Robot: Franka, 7 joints.
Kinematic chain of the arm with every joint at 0, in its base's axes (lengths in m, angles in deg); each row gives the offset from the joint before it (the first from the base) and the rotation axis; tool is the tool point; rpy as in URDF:
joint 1: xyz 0 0 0.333 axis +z
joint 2: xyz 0 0 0 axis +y
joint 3: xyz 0 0 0.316 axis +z
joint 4: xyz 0.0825 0 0 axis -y
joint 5: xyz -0.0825 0 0.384 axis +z
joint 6: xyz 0 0 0 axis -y
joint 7: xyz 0.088 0 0 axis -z
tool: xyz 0 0 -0.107 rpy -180 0 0
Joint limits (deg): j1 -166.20..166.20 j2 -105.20..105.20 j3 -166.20..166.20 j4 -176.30..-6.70 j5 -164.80..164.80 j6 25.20..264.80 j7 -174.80..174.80
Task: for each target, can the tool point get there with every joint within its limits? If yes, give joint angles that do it. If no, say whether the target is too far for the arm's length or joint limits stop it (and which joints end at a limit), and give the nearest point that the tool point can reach.
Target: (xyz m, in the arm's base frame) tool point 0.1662 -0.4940 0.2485
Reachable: yes | joints 8.99 83.53 -81.83 -141.68 -9.83 197.22 -104.21
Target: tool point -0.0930 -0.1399 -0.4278
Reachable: no: joint limits stop it (at a limit: joint 2) | nearest point -0.1012 -0.1522 -0.3512 | short by 0.078 m
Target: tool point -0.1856 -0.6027 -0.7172
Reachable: no: too far | nearest point -0.1404 -0.4558 -0.3242 | short by 0.422 m
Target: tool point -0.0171 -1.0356 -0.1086
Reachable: no: too far | nearest point -0.0130 -0.7891 -0.0035 | short by 0.268 m
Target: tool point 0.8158 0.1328 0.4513
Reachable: yes | joints 24.99 54.56 -31.99 -50.03 -51.03 142.22 23.63
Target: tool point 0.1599 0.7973 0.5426
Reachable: yes | joints 65.34 49.27 25.31 -46.89 107.45 133.40 -89.30
